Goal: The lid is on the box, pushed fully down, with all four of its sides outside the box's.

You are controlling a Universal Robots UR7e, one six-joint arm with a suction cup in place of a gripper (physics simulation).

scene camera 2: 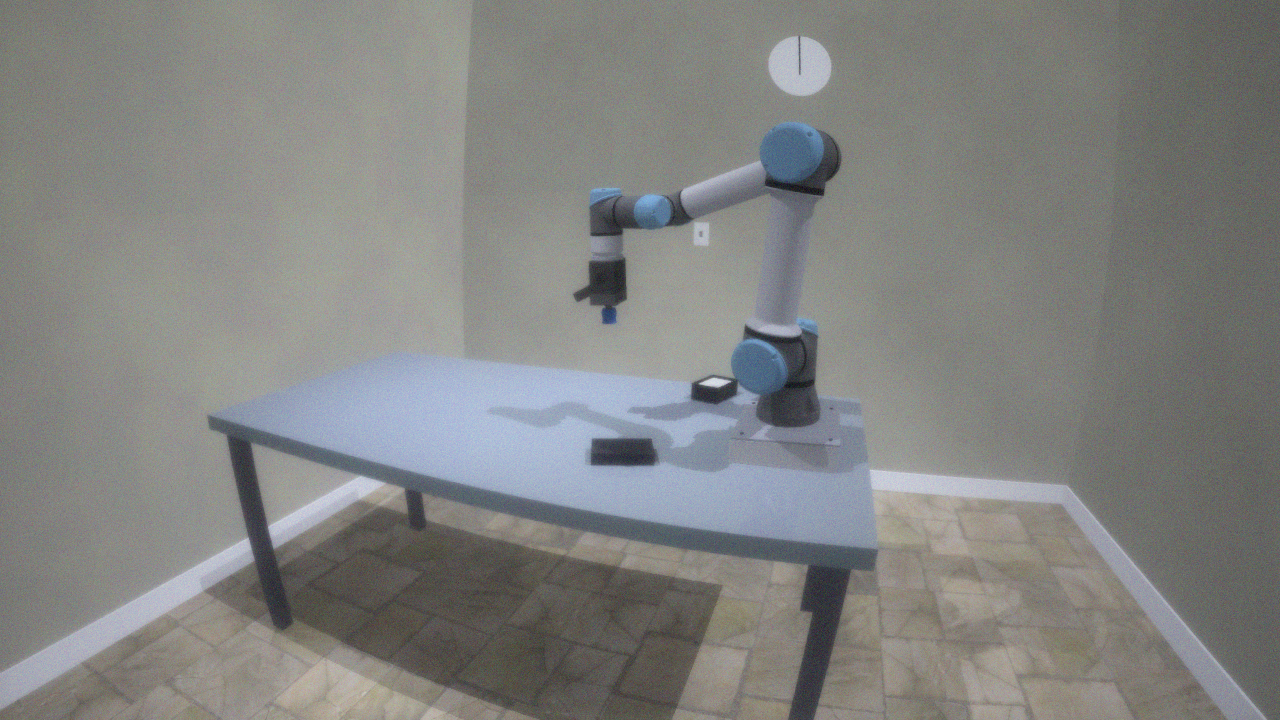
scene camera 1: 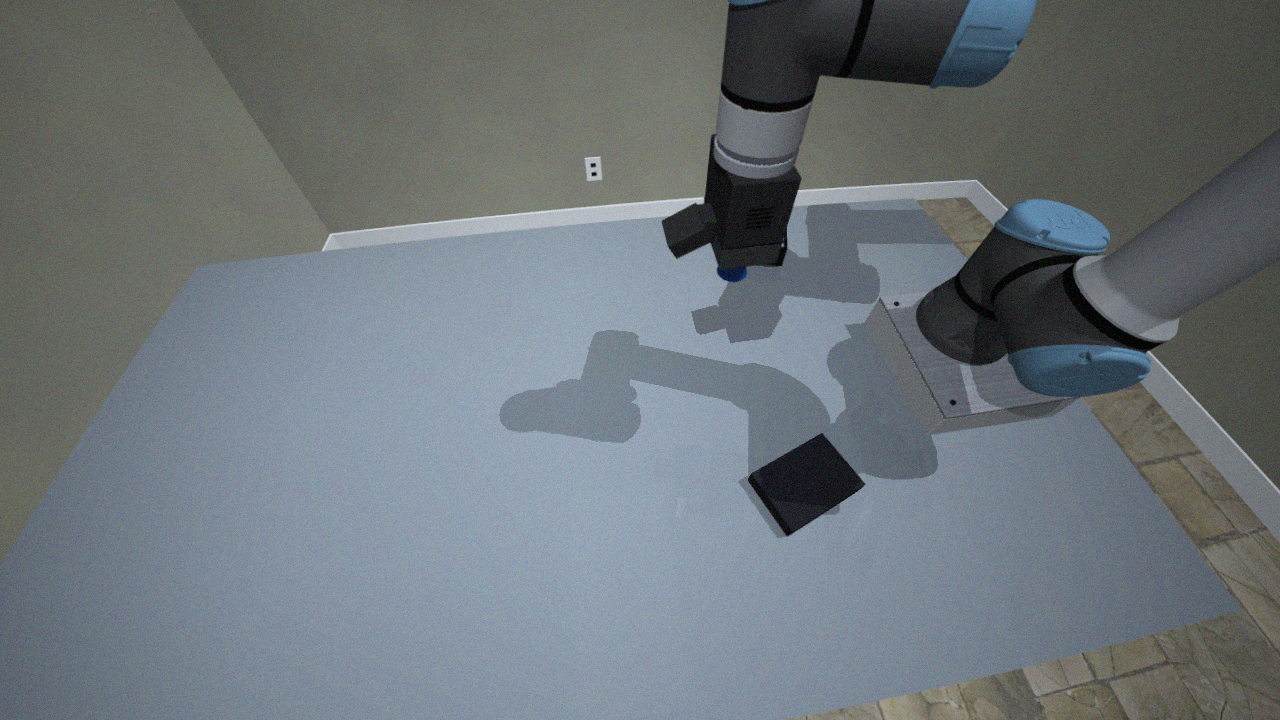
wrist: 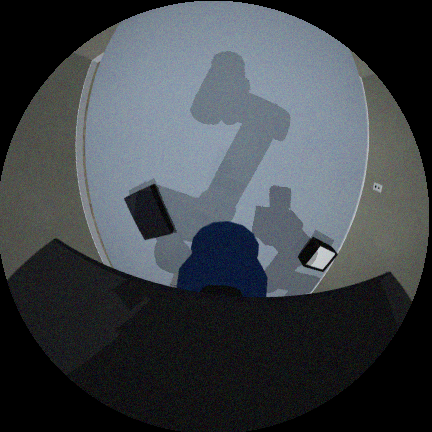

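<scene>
Black lid: visible in scene camera 1 (803,484), in scene camera 2 and in the wrist view. On the lid, (scene camera 2: 611,444) and (wrist: 145,206) are the same spot.
</scene>
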